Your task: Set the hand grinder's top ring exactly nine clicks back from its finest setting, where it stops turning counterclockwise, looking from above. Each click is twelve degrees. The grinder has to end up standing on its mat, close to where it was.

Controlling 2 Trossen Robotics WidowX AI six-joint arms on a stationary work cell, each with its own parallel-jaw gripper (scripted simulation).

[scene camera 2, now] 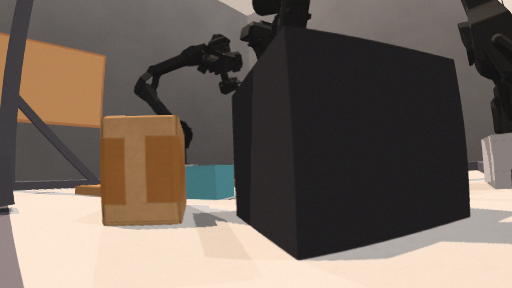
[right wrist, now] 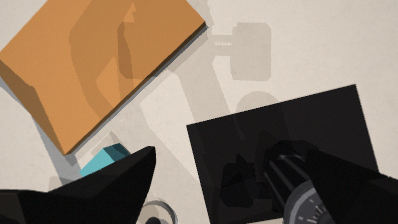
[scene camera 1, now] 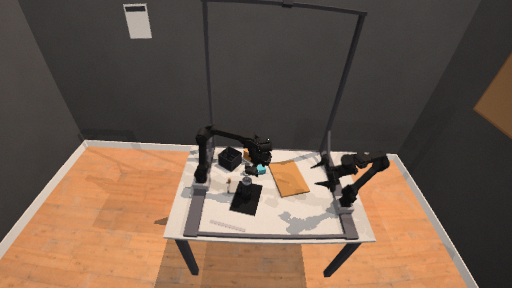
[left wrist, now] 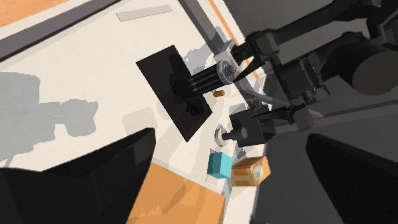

I see my left gripper (scene camera 2: 237, 70), my right gripper (right wrist: 229, 155), a black mat (right wrist: 226, 149) and a teal block (scene camera 2: 207, 182).
The black mat shows as well in the left wrist view (left wrist: 163, 70). The teal block shows as well in the right wrist view (right wrist: 108, 155). My left gripper also shows in the left wrist view (left wrist: 229, 138). Scene camera 2 misses the black mat, which is hidden by a black box.
